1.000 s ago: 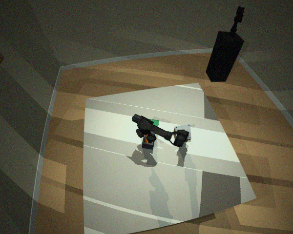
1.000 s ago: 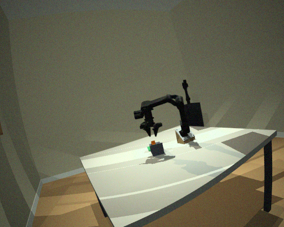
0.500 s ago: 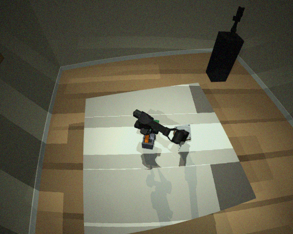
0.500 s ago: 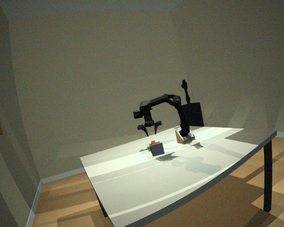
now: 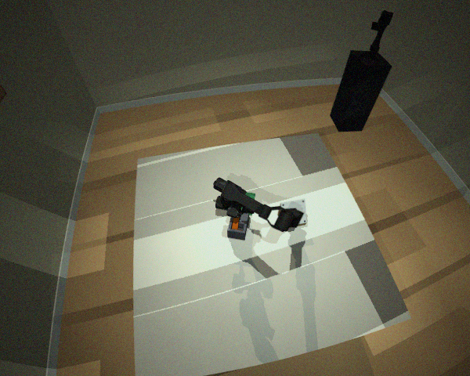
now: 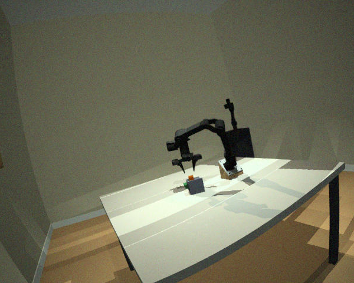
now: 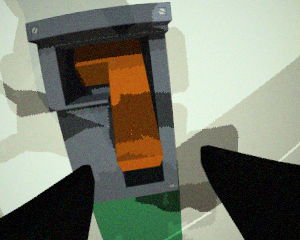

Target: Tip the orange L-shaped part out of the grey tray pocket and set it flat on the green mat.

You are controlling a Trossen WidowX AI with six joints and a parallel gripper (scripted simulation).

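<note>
The orange l-shaped part is 80 mm below my gripper tip, 40 mm to the left of it and 10 mm behind it. Round my gripper tip: green mat: 140 mm below, 130 mm to the right, 60 mm behind.
</note>
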